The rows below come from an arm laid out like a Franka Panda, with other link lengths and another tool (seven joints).
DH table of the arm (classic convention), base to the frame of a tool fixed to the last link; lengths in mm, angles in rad. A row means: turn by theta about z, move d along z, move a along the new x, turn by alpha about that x. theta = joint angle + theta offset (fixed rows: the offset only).
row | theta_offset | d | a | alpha
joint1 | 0 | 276.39 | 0 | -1.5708
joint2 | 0 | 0 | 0 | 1.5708
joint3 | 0 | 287.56 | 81.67 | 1.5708
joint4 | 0 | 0 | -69.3 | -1.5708
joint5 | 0 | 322.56 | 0 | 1.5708
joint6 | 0 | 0 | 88.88 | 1.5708
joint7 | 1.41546 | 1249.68 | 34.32 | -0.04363
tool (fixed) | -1.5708 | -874.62 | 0 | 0
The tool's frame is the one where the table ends.
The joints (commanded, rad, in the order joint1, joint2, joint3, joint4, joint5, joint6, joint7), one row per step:
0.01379 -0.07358 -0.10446 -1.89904 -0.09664 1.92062 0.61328
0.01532 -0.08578 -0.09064 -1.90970 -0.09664 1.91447 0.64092
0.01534 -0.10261 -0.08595 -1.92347 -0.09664 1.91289 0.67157
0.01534 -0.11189 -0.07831 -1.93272 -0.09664 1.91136 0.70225
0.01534 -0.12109 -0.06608 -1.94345 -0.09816 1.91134 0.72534
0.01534 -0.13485 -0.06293 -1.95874 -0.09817 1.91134 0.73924
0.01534 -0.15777 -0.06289 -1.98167 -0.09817 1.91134 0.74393
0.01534 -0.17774 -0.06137 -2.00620 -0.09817 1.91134 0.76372
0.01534 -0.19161 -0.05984 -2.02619 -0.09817 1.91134 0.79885
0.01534 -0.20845 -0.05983 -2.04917 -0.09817 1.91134 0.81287
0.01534 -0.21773 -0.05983 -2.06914 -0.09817 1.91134 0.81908
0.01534 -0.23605 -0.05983 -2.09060 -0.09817 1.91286 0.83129
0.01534 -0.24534 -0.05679 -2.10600 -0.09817 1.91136 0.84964
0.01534 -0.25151 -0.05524 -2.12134 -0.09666 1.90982 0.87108
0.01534 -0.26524 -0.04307 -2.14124 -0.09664 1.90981 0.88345
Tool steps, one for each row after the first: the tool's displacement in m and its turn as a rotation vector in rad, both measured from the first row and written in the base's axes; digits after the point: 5 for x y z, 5 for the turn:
-0.00471 0.00792 0.00052 0.00270 0.00202 -0.01256
-0.01002 0.01031 0.00247 0.00627 -0.00225 -0.03830
-0.01394 0.01401 0.00268 0.00892 -0.00351 -0.06120
-0.01704 0.01959 0.00254 0.00874 -0.00401 -0.07149
-0.02202 0.02132 0.00236 0.01043 -0.00372 -0.08204
-0.02902 0.02181 0.00309 0.01226 -0.00409 -0.08645
-0.03746 0.02286 0.00148 0.01490 -0.00125 -0.10437
-0.04548 0.02366 -0.00111 0.01823 0.00180 -0.13757
-0.05351 0.02406 -0.00366 0.02015 0.00677 -0.15126
-0.06067 0.02447 -0.00839 0.02079 0.01695 -0.15728
-0.06738 0.02489 -0.00948 0.02271 0.01759 -0.16901
-0.07370 0.02638 -0.01229 0.02336 0.02359 -0.18429
-0.08066 0.02769 -0.01662 0.02548 0.03251 -0.20456
-0.08670 0.03290 -0.01901 0.02316 0.03744 -0.20498

